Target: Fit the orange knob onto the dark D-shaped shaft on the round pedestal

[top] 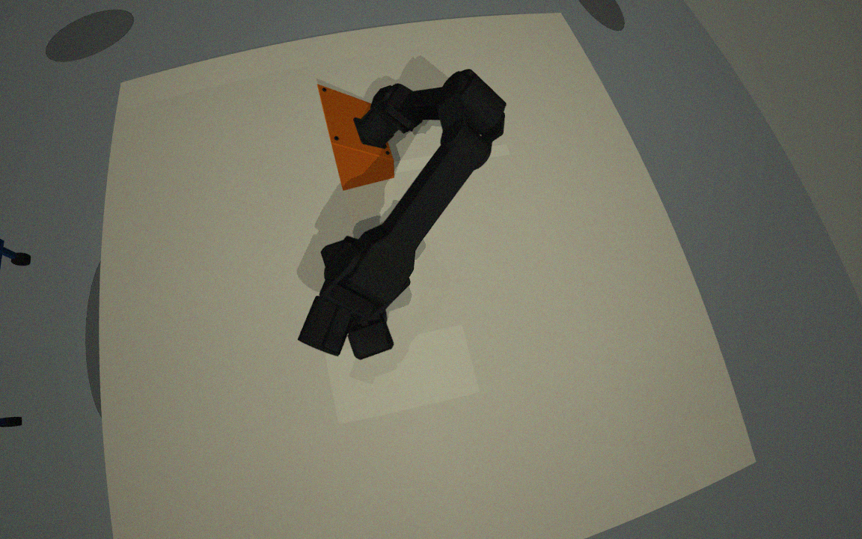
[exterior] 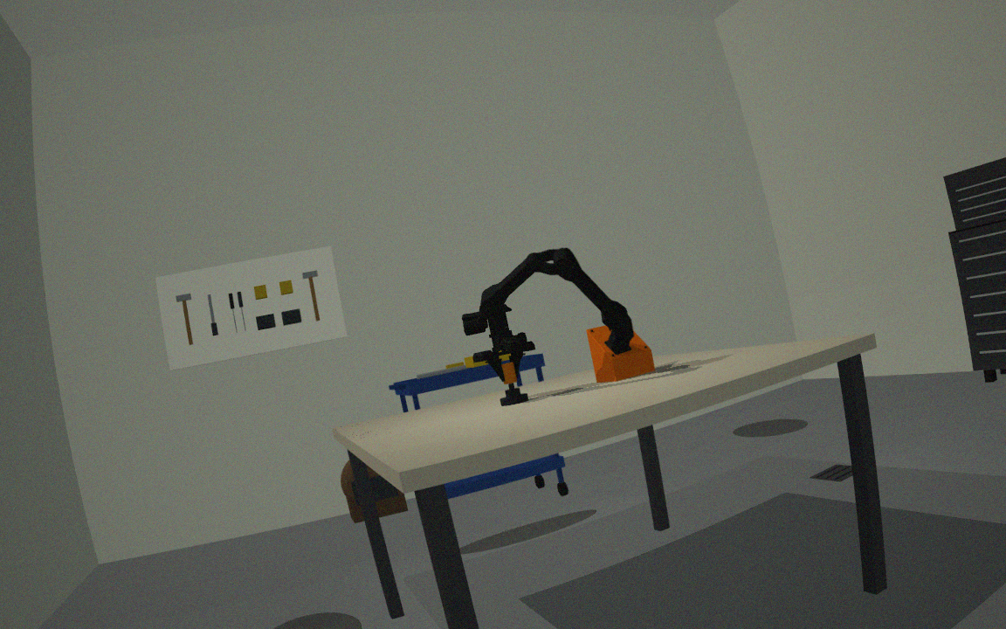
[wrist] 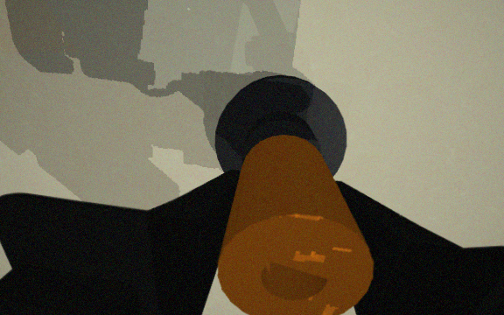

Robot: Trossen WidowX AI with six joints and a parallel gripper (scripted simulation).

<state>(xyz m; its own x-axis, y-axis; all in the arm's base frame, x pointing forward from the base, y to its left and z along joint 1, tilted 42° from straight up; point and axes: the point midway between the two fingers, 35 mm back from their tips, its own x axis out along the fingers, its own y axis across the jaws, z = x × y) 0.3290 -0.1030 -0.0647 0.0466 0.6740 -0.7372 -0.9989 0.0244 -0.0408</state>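
Right now my gripper tip is 20 mm below the orange knob. From my gripper tip the other things lie so: dark round pedestal 40 mm below.
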